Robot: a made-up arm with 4 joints.
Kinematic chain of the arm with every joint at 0, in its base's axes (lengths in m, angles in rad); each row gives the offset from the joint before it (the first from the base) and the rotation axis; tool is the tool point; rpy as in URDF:
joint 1: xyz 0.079 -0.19 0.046 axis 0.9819 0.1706 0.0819
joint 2: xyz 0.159 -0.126 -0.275 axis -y
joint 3: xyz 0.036 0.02 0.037 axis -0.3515 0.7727 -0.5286
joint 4: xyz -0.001 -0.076 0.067 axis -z
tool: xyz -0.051 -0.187 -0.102 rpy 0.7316 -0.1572 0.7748
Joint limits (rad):
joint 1: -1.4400..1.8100
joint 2: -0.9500..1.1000
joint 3: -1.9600..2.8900
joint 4: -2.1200..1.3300
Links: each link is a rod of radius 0.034 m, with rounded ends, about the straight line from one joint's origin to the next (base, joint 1, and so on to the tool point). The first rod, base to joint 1, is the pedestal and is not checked.
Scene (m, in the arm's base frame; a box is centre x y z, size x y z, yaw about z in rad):
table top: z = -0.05
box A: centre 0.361 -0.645 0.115 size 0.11 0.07 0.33 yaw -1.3
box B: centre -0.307 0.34 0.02 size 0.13 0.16 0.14 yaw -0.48
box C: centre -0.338 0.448 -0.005 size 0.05 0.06 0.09 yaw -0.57
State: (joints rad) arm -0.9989 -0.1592 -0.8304 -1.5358
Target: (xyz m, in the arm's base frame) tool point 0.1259 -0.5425 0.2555
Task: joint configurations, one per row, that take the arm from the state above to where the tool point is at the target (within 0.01 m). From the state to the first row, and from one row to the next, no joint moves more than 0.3 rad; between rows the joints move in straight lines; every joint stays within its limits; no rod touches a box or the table.
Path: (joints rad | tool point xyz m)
1: -1.0757 -0.0207 -0.5741 -1.4466 | 0.4759 -0.4639 0.1894
2: -1.1524 0.1179 -0.3178 -1.3573 | 0.4434 -0.4766 0.2482
3: -1.2292 0.2564 -0.0615 -1.2681 | 0.3973 -0.4799 0.3054
4: -1.3059 0.3949 0.1948 -1.1788 | 0.3394 -0.4745 0.3551
5: -1.2409 0.3159 0.2758 -0.9029 | 0.2901 -0.5243 0.3507
6: -1.1758 0.2368 0.3568 -0.6269 | 0.2325 -0.5550 0.3292
7: -1.1108 0.1578 0.4378 -0.3509 | 0.1748 -0.5611 0.2958
8: -1.0457 0.0787 0.5188 -0.0749 | 0.1259 -0.5425 0.2555

